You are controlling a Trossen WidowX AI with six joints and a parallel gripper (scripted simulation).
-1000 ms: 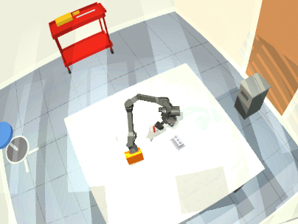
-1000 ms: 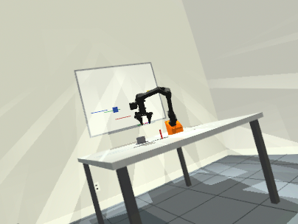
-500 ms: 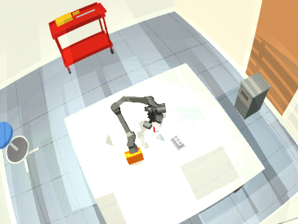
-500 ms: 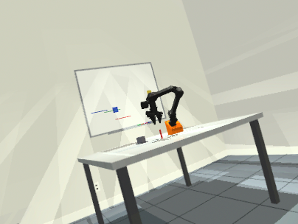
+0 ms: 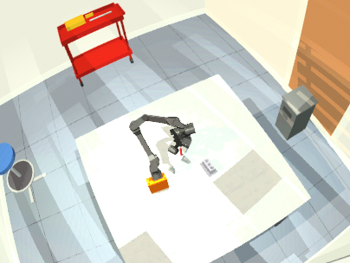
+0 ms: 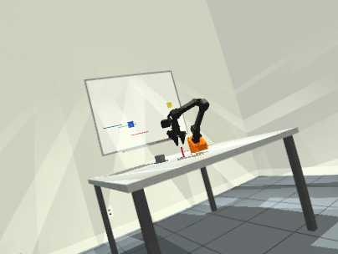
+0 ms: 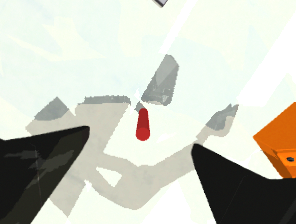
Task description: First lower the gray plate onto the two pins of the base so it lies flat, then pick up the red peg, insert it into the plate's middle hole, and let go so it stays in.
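Now: the red peg 5 cm below my gripper tip. Round my gripper tip: gray plate (12 cm ahead, 18 cm to the right, 5 cm below); then base (12 cm ahead, 18 cm to the right, 9 cm below).
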